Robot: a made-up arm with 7 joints. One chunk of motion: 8 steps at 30 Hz.
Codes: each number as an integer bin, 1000 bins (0 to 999) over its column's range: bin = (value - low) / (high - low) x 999, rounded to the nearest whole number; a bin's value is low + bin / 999 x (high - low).
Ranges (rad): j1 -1.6..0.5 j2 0..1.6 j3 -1.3..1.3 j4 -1.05..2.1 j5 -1.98..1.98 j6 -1.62..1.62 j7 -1.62..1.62
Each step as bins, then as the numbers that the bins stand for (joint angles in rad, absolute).
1 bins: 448 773 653 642 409 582 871
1 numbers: -0.6583 1.2380 0.3995 0.9743 -0.3587 0.2676 1.2049
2 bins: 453 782 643 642 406 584 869
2 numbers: -0.6477 1.2525 0.3735 0.9743 -0.3706 0.2741 1.1984
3 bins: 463 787 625 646 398 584 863
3 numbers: -0.6267 1.2605 0.3266 0.9869 -0.4023 0.2741 1.1789
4 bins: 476 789 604 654 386 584 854
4 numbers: -0.5994 1.2637 0.2720 1.0122 -0.4499 0.2741 1.1497
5 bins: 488 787 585 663 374 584 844
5 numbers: -0.5742 1.2605 0.2225 1.0405 -0.4975 0.2741 1.1173
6 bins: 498 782 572 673 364 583 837
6 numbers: -0.5532 1.2525 0.1887 1.0721 -0.5371 0.2708 1.0946
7 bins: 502 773 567 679 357 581 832
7 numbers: -0.5447 1.2380 0.1757 1.0910 -0.5649 0.2643 1.0784
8 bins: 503 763 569 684 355 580 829
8 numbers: -0.5426 1.2220 0.1809 1.1068 -0.5728 0.2611 1.0686
